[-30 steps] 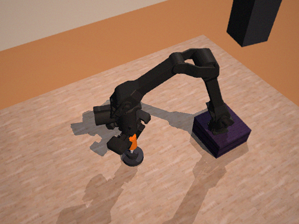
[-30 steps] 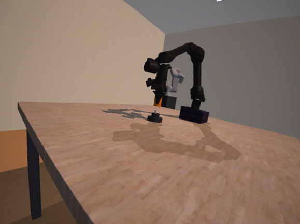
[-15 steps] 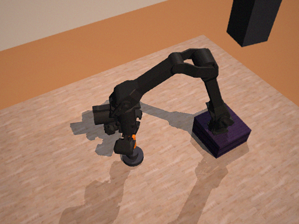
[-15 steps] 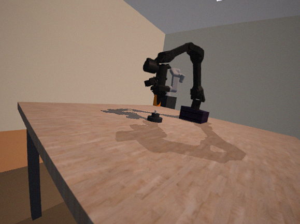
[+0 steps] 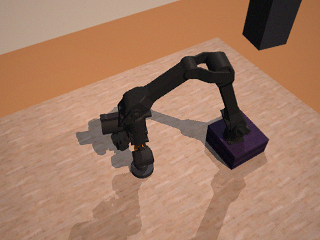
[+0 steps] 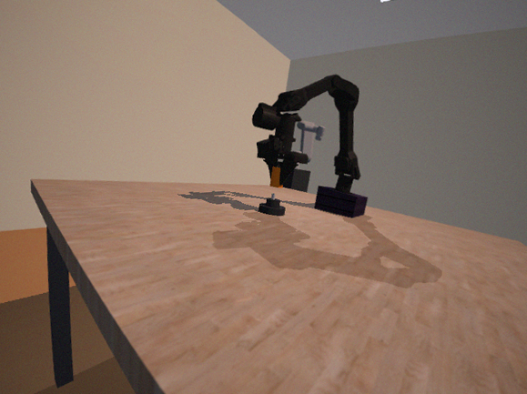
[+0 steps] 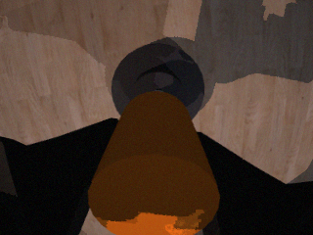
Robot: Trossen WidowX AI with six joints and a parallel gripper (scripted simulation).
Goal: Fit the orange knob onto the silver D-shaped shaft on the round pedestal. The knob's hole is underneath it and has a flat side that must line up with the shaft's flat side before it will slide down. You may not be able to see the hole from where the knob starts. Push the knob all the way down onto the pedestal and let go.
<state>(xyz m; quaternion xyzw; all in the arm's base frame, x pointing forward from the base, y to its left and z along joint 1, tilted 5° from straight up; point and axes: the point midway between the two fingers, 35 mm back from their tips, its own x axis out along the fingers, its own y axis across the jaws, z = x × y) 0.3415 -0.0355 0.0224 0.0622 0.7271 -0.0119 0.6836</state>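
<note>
Right now my gripper tip is 3 cm below the orange knob. Also, from my gripper tip: round pedestal: 6 cm below.
</note>
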